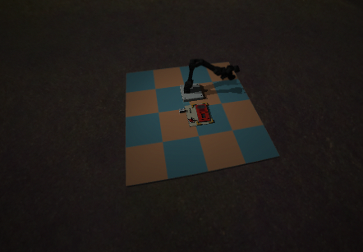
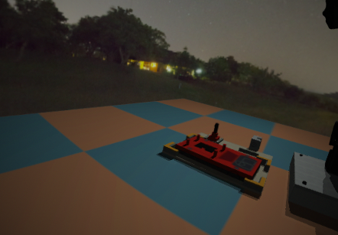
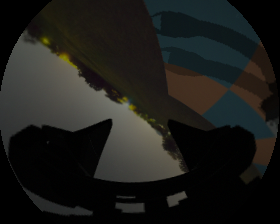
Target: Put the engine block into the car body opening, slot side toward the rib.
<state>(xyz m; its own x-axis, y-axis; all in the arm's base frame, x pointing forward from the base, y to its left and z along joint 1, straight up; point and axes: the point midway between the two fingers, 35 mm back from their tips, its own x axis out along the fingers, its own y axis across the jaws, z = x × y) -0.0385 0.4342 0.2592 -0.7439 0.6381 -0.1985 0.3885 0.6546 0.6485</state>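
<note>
Now: the dark square block 30 cm ahead of my gripper tip, 52 cm to the right of it and 27 cm below it. Also, from my gripper tip: black upright post (42 cm ahead, 43 cm to the right, 26 cm below).
</note>
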